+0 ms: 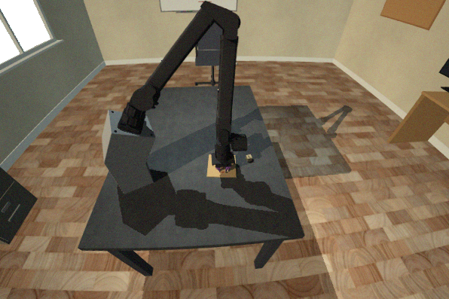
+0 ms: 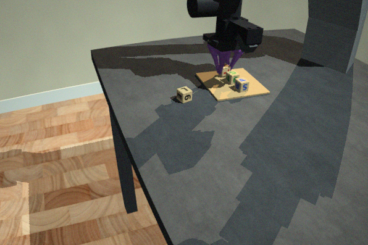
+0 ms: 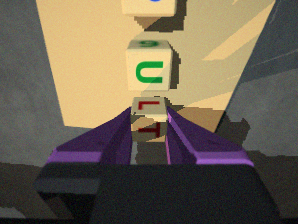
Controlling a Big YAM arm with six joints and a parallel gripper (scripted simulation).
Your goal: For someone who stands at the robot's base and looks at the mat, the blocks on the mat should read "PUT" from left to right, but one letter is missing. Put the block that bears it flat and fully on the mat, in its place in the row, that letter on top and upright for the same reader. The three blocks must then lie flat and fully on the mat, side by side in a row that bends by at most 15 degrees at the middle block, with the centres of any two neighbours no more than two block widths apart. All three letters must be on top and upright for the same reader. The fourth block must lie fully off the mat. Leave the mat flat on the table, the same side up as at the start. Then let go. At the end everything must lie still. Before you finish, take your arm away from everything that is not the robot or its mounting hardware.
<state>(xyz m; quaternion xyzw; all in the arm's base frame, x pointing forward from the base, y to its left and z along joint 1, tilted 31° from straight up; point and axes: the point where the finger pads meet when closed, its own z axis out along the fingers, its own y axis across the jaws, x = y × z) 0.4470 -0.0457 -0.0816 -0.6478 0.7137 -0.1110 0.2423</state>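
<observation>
Right now my hand is right at the T block. Round my hand: mat (4 cm to the left, 2 cm below).
</observation>
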